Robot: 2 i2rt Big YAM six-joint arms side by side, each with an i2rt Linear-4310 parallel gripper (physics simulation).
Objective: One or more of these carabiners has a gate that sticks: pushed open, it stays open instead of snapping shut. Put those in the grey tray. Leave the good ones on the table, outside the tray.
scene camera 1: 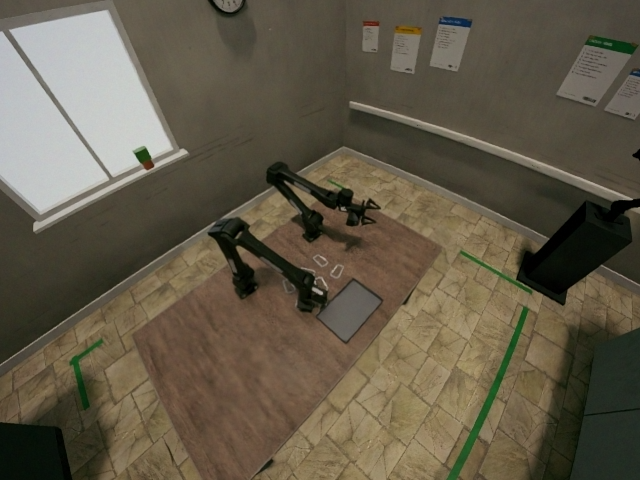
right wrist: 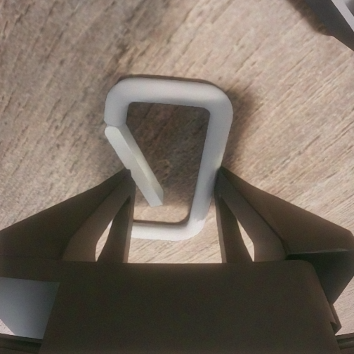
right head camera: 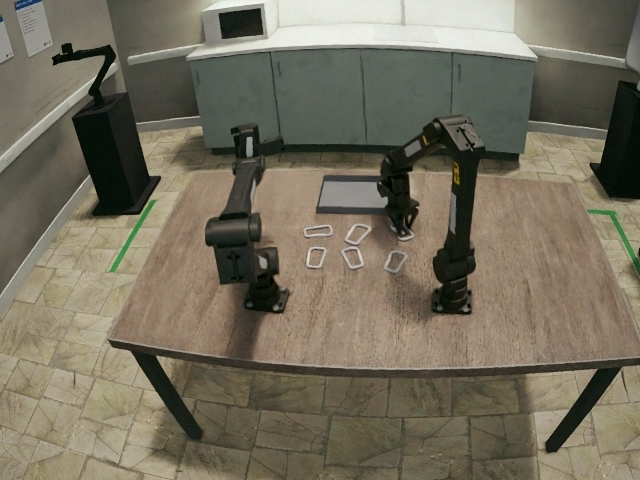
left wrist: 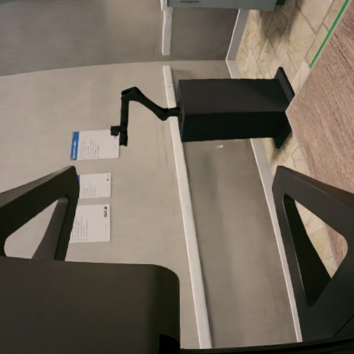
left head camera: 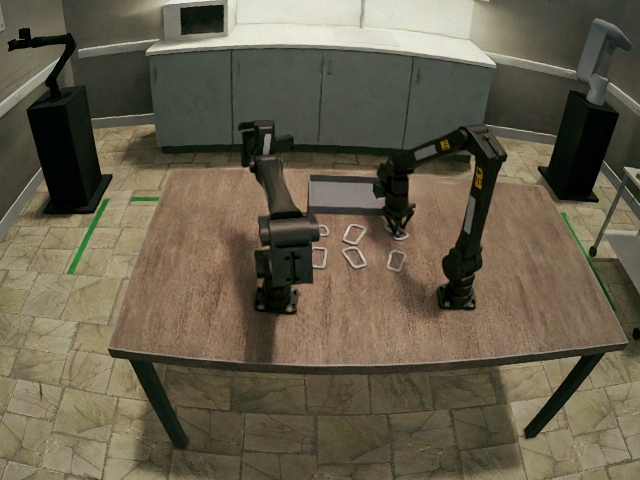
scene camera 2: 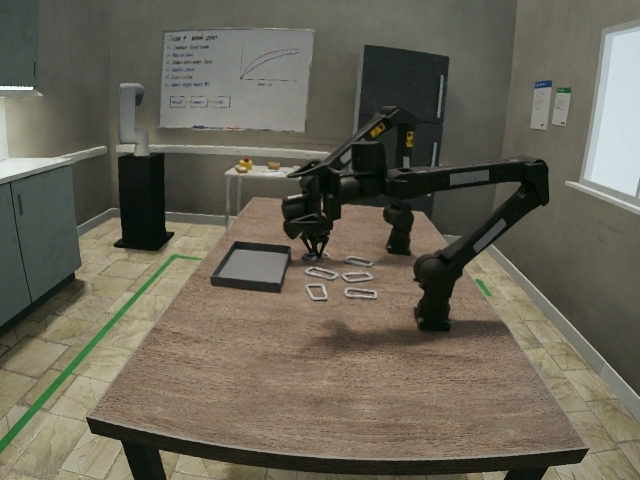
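Seen in the pictures: left gripper, between the fingertips: [scene camera 1: 378, 215] [left head camera: 242, 136] [scene camera 2: 288, 200]; right gripper, between the fingertips: [scene camera 1: 303, 306] [right head camera: 403, 231] [left head camera: 398, 231] [scene camera 2: 315, 255]; left arm's base, origin of its link: [scene camera 1: 312, 234] [right head camera: 266, 300] [left head camera: 276, 301] [scene camera 2: 431, 319]; right arm's base, origin of its link: [scene camera 1: 247, 288] [right head camera: 452, 302] [left head camera: 456, 299] [scene camera 2: 398, 248].
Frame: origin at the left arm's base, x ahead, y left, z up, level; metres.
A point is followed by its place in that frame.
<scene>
My right gripper [right wrist: 174, 177] [right head camera: 404, 230] @[x 0.350, y -0.368, z 0.002 m] [scene camera 2: 316, 256] @[x 0.350, y -0.368, z 0.002 m] is shut on a light grey carabiner [right wrist: 212, 135] [right head camera: 408, 237] @[x 0.311, y -0.385, z 0.009 m] at the table: one fingertip meets the gate, the other the opposite long side. The gate [right wrist: 140, 167] is tilted into the opening, its lower end free. Five other carabiners lie on the table; in the right head camera one [right head camera: 317, 236] @[x 0.292, y -0.091, z 0.004 m] is at the back left, another [right head camera: 355, 243] @[x 0.266, y -0.218, z 0.008 m] beside it, and three [right head camera: 308, 257] @[x 0.187, y -0.084, z 0.008 m] [right head camera: 355, 267] @[x 0.160, y -0.233, z 0.006 m] [right head camera: 392, 271] @[x 0.153, y -0.345, z 0.006 m] are nearer the front. My left gripper [left wrist: 175, 176] [scene camera 1: 374, 212] @[x 0.371, y 0.150, z 0.318 m] is open and empty, raised above the table's far end in scene camera 1.
The grey tray [right head camera: 351, 210] @[x 0.426, y -0.183, z 0.015 m] [scene camera 1: 331, 329] @[x 0.543, y -0.354, z 0.025 m] [scene camera 2: 245, 283] @[x 0.515, y -0.057, z 0.018 m] stands behind the carabiners in the head views, with dark low walls. The right arm hides its right end there. No carabiner shows in its visible part. The left arm hides parts of two carabiners in the left head view.
</scene>
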